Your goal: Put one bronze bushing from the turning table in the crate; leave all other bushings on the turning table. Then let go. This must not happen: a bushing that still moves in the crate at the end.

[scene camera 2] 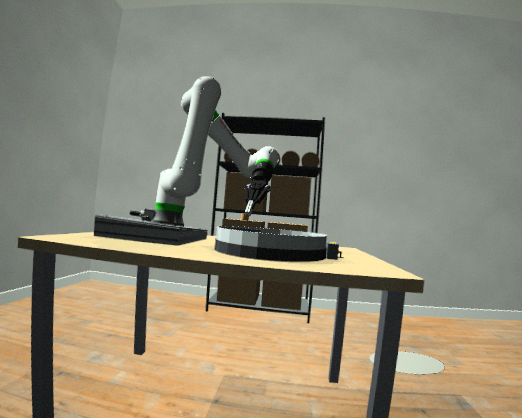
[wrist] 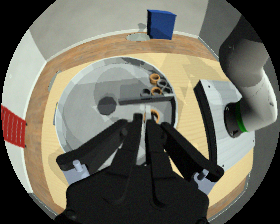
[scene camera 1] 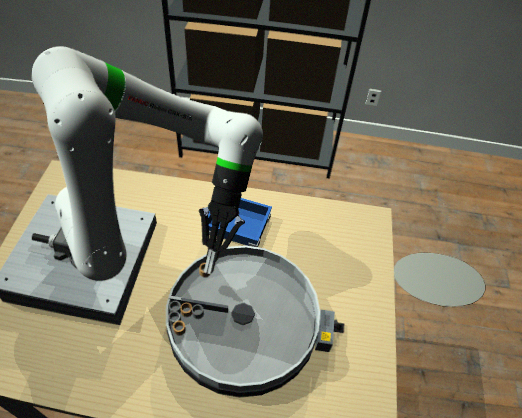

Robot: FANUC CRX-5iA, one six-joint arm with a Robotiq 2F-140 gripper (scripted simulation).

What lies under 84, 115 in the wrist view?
A grey turning table.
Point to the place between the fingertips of my gripper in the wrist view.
144, 111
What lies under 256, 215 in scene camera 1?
A blue crate.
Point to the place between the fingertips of my gripper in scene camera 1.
208, 271
